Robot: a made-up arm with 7 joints. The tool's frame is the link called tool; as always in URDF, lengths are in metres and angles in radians. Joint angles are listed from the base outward. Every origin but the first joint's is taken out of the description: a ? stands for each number. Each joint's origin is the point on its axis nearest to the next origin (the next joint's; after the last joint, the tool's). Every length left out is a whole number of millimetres.
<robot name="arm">
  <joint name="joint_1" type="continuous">
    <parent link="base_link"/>
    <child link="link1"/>
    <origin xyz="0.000 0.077 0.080" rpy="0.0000 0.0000 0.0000"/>
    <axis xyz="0 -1 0"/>
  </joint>
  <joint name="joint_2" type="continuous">
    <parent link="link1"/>
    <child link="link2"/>
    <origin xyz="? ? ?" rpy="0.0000 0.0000 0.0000"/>
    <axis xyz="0 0 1"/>
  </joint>
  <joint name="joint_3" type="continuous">
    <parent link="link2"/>
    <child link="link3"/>
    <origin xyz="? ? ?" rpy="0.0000 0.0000 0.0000"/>
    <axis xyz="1 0 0"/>
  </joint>
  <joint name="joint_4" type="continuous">
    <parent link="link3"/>
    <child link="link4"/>
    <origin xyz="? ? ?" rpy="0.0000 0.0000 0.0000"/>
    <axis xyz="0 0 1"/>
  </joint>
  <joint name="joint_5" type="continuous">
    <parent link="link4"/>
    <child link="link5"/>
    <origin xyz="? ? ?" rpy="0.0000 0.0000 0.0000"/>
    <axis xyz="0 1 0"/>
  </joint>
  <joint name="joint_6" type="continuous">
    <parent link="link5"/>
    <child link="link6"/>
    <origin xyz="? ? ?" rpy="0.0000 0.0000 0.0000"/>
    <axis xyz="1 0 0"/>
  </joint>
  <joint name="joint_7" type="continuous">
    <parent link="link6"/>
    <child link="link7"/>
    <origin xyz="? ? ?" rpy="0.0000 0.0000 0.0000"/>
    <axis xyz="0 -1 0"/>
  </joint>
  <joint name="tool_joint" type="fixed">
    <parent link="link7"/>
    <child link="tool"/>
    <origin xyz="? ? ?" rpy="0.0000 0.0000 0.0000"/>
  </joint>
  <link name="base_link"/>
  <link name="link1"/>
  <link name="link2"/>
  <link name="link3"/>
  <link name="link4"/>
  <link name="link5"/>
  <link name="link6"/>
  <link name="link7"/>
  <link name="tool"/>
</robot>
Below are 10 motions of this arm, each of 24 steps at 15 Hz.
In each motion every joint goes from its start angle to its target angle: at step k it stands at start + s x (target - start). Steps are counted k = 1, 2, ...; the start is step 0. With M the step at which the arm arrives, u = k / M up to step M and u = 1 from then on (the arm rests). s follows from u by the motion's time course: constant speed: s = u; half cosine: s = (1 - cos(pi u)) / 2; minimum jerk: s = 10 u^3 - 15 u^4 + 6 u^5.
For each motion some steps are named. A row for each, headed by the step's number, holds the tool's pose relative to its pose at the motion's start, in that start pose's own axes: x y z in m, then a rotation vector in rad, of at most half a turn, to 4 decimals.
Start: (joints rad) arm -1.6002 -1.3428 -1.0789 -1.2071 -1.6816 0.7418 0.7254
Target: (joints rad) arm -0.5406 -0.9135 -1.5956 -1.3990 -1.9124 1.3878 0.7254
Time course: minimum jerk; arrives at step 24
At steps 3, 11, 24:
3: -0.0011 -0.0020 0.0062 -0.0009 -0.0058 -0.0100
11: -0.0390 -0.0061 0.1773 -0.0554 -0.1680 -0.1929
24: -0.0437 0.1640 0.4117 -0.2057 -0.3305 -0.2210

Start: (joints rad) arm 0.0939 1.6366 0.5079 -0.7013 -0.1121 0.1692 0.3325
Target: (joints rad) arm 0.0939 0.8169 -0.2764 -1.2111 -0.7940 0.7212 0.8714
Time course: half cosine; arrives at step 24
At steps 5, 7, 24:
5: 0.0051 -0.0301 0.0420 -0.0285 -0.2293 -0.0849
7: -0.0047 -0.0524 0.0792 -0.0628 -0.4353 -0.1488
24: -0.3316 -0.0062 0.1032 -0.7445 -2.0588 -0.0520

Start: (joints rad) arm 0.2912 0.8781 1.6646 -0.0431 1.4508 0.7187 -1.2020
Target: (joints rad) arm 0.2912 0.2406 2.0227 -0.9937 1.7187 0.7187 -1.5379
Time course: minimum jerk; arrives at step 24
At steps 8, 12, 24:
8: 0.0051 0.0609 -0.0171 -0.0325 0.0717 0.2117
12: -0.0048 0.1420 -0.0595 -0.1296 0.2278 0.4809
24: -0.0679 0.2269 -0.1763 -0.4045 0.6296 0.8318

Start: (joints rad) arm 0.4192 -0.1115 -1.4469 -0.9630 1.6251 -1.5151 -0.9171
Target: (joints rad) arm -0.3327 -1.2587 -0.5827 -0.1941 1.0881 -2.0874 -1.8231
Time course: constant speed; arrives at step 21
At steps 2, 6, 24:
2: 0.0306 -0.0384 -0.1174 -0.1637 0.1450 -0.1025
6: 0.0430 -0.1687 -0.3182 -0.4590 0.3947 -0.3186
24: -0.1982 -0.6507 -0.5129 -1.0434 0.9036 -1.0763

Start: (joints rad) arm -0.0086 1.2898 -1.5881 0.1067 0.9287 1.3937 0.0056
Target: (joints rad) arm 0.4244 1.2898 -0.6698 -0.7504 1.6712 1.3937 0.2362
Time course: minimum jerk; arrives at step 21
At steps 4, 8, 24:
4: -0.0104 -0.0232 -0.0060 0.0548 -0.0137 -0.0371
8: -0.0595 -0.1288 -0.0585 0.3047 -0.0465 -0.2202
24: -0.2280 -0.3311 -0.4087 0.9787 0.1823 -0.8461

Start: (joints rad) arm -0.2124 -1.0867 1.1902 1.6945 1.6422 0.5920 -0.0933
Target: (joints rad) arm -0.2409 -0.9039 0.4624 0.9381 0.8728 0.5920 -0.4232
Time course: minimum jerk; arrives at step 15
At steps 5, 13, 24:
5: 0.0436 -0.0121 -0.0535 0.1384 0.0882 0.0551
13: 0.1075 -0.0786 -0.2592 0.5730 0.2198 -0.0474
24: 0.1072 -0.0811 -0.2639 0.5801 0.2193 -0.0555

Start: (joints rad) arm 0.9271 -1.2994 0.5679 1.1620 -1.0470 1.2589 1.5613
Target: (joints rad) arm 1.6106 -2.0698 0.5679 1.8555 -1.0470 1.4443 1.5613
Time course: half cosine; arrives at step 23
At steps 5, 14, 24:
5: 0.0194 -0.0355 -0.0356 0.0975 0.0043 -0.0172
14: 0.1466 -0.1109 -0.2322 0.5283 0.0503 -0.0462
24: 0.2430 -0.0855 -0.3228 0.7359 0.0822 -0.0234

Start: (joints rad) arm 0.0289 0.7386 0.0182 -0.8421 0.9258 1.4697 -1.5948
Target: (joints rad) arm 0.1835 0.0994 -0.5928 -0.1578 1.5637 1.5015 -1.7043
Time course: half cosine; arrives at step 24
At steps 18, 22, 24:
18: 0.0120 0.0874 0.0065 0.3013 -0.3337 -0.1317
22: 0.0155 0.1023 0.0053 0.3925 -0.4050 -0.1221
24: 0.0160 0.1043 0.0052 0.4053 -0.4144 -0.1200

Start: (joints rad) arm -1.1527 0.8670 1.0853 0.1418 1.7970 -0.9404 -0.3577
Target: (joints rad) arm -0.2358 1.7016 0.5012 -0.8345 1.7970 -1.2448 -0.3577
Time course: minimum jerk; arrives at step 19
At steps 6, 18, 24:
6: 0.0469 0.0125 -0.0903 0.0303 0.2428 -0.0459
18: 0.1626 -0.1241 -0.5000 0.3461 1.1858 -0.6750
24: 0.1626 -0.1245 -0.5007 0.3466 1.1871 -0.6765

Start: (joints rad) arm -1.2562 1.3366 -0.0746 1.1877 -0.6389 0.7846 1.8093
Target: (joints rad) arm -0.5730 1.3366 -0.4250 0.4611 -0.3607 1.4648 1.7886
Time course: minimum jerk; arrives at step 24
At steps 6, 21, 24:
6: 0.0453 0.0118 0.0083 -0.0976 0.0619 0.0457
21: 0.2964 0.3350 -0.0613 -0.7424 0.2006 0.6185
24: 0.2968 0.3436 -0.0639 -0.7483 0.1975 0.6312

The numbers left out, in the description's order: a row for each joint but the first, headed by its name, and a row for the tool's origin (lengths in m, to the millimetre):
joint_2: -0.119 0.000 0.109
joint_3: -0.049 0.089 0.000
joint_4: 0.000 0.078 -0.133
joint_5: 0.106 -0.228 0.000
joint_6: -0.129 0.000 -0.327
joint_7: 0.000 0.243 0.107
tool: 0.274 0.000 0.119

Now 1 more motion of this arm.
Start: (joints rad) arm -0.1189 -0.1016 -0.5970 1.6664 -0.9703 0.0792 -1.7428
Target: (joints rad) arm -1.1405 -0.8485 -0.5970 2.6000 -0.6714 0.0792 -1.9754
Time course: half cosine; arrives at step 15
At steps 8, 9, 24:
8: -0.2411 0.4008 -0.0096 0.0577 0.1840 0.8407
9: -0.3169 0.4463 -0.0019 0.0477 0.1974 0.9920
24: -0.5954 0.5088 0.0323 -0.0181 0.1841 1.4774

